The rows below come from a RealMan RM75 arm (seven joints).
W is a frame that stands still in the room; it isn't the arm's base.
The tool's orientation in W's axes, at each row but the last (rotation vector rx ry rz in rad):
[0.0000, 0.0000, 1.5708]
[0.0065, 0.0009, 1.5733]
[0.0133, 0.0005, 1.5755]
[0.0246, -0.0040, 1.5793]
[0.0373, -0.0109, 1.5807]
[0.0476, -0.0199, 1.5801]
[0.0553, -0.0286, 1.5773]
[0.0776, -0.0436, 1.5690]
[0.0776, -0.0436, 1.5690]
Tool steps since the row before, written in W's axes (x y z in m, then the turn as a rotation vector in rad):
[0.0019, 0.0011, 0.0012, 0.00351, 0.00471, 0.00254]
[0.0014, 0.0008, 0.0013, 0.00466, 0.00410, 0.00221]
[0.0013, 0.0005, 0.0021, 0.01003, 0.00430, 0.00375]
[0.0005, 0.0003, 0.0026, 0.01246, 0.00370, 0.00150]
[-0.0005, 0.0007, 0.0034, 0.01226, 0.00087, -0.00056]
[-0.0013, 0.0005, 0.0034, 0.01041, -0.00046, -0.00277]
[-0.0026, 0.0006, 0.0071, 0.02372, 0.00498, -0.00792]
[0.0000, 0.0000, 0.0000, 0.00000, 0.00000, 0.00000]
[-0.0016, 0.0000, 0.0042, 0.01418, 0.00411, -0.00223]
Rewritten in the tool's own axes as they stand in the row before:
[0.0011, -0.0019, 0.0012, 0.00471, -0.00351, 0.00254]
[0.0008, -0.0014, 0.0013, 0.00410, -0.00466, 0.00222]
[0.0005, -0.0013, 0.0021, 0.00428, -0.01002, 0.00380]
[0.0003, -0.0005, 0.0026, 0.00362, -0.01247, 0.00160]
[0.0008, 0.0005, 0.0034, 0.00073, -0.01228, -0.00038]
[0.0007, 0.0014, 0.0034, -0.00067, -0.01045, -0.00256]
[0.0010, 0.0027, 0.0070, 0.00440, -0.02389, -0.00777]
[0.0000, 0.0000, 0.0000, 0.00000, 0.00000, 0.00000]
[0.0003, 0.0017, 0.0042, 0.00395, -0.01422, -0.00223]

